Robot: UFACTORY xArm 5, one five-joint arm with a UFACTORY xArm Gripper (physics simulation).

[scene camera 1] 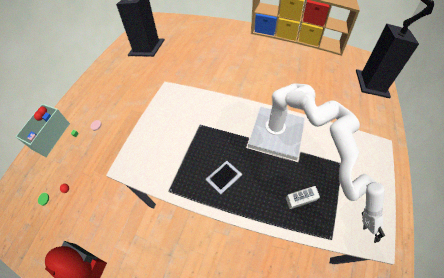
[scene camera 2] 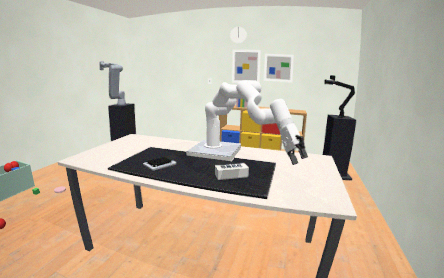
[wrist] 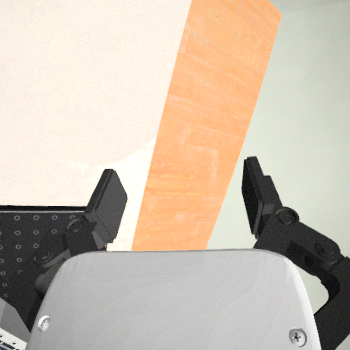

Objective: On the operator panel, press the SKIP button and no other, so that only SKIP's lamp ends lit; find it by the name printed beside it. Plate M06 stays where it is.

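Places are measured from the arm's base along level axes (x ahead, y up, z right), in millimetres.
Pixels of known places: gripper, fingertip midpoint: (scene camera 1: 371, 234) (scene camera 2: 300, 161) (wrist: 179, 177); arm's base at its link origin: (scene camera 1: 275, 126) (scene camera 2: 213, 146).
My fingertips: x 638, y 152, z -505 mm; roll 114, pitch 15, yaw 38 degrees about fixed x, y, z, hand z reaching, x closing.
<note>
For each thing: its top centre in the pictures, then the offset to it from my fingertips. Level surfaces: height alone.
- operator panel at its top centre: (scene camera 2: 231, 166) (scene camera 1: 304, 195) dy -124, dx -204, dz +317 mm
- flat plate with a light rim, top centre: (scene camera 1: 223, 176) (scene camera 2: 159, 161) dy -158, dx -262, dz +758 mm
- black mat at its surface level: dy -179 mm
- pale table at its surface level: dy -193 mm
The operator panel (scene camera 1: 303, 198) (scene camera 2: 231, 172) is a small white box with a row of dark-marked buttons on top, on the right part of the black mat. Its printed names and lamps are too small to read; a corner of it (wrist: 7, 341) shows at the lower left of the wrist view. A flat plate with a light rim (scene camera 1: 213, 184) (scene camera 2: 163, 167) and dark middle lies on the mat's left part; no M06 label is legible. My gripper (scene camera 1: 378, 235) (scene camera 2: 299, 159) (wrist: 179, 177) is open and empty, above the table's right end, to the right of the panel and apart from it.
The black mat (scene camera 1: 265, 202) (scene camera 2: 195, 176) (wrist: 20, 237) lies on the pale table (scene camera 1: 150, 140) (scene camera 2: 310, 191) (wrist: 75, 90). The grey arm base (scene camera 1: 275, 142) (scene camera 2: 214, 151) stands behind the mat. The table's right edge and the floor (wrist: 195, 150) show in the wrist view.
</note>
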